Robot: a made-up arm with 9 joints. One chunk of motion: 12 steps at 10 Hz.
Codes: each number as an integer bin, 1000 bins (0 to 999) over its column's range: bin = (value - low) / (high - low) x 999, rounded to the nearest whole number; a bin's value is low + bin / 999 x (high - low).
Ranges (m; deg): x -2.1..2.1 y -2.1..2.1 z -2.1..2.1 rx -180..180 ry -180..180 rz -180..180
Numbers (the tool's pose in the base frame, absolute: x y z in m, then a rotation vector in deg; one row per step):
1: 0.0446 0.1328 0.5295 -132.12 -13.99 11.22
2: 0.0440 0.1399 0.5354 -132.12 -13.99 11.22
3: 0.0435 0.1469 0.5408 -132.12 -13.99 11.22
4: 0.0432 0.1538 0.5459 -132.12 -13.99 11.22
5: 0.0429 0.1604 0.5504 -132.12 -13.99 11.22
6: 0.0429 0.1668 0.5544 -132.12 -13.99 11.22
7: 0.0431 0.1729 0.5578 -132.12 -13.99 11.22
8: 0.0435 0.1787 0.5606 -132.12 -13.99 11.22
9: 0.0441 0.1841 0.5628 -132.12 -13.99 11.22
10: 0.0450 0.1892 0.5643 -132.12 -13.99 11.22
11: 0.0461 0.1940 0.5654 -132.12 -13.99 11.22
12: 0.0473 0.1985 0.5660 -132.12 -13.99 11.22
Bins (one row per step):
1: 510 531 625 133 461 531
2: 510 533 627 133 461 531
3: 510 534 628 133 461 531
4: 510 536 629 133 461 531
5: 510 538 630 133 461 531
6: 510 539 631 133 461 531
7: 510 541 632 133 461 531
8: 510 542 633 133 461 531
9: 510 543 633 133 461 531
10: 510 545 634 133 461 531
11: 510 546 634 133 461 531
12: 511 547 634 133 461 531

